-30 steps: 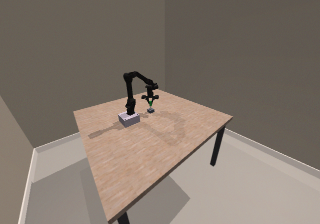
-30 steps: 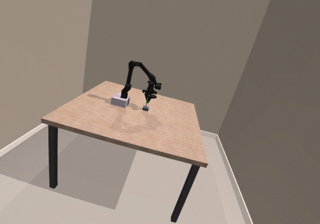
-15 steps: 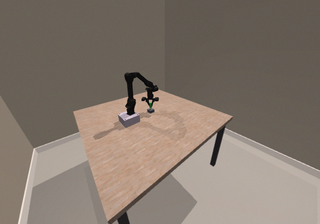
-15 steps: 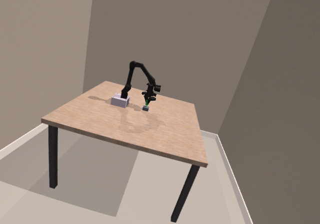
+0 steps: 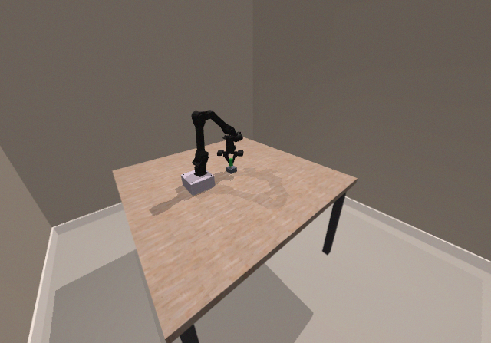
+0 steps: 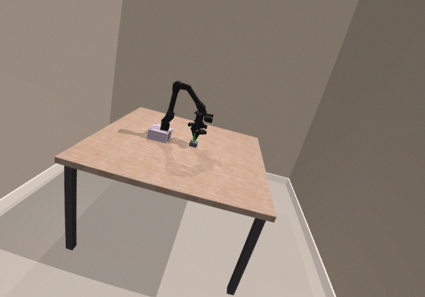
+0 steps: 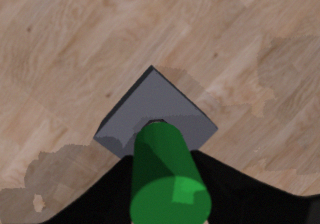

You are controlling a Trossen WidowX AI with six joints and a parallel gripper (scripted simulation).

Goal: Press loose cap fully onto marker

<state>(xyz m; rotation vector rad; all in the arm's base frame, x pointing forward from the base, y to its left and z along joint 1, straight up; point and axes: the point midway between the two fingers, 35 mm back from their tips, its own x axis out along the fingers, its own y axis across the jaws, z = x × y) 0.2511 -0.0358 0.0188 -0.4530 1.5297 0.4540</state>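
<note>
Right now my gripper tip is 1 cm below the marker cap. The rest, counted from my gripper tip: holder block: 5 cm below.
</note>
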